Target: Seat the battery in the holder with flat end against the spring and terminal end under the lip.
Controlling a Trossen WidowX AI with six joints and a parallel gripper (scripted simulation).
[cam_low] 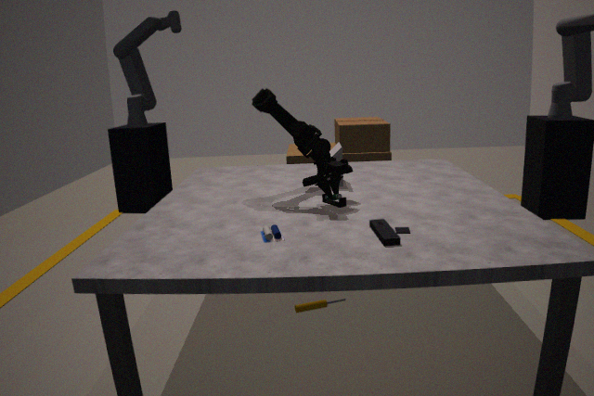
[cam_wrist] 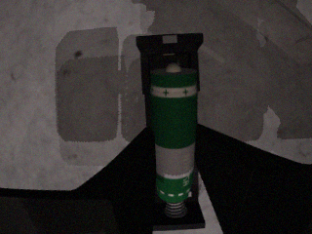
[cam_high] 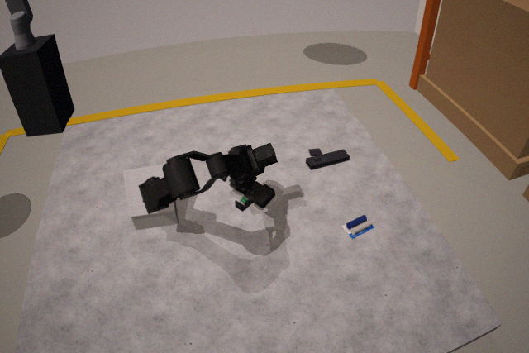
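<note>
Right now my gripper tip is 1 cm below the white battery. Round my gripper tip: yellow screwdriver (36 cm ahead, 1 cm to the right, 21 cm below); blue card (32 cm ahead, 16 cm to the right, 1 cm below).
</note>
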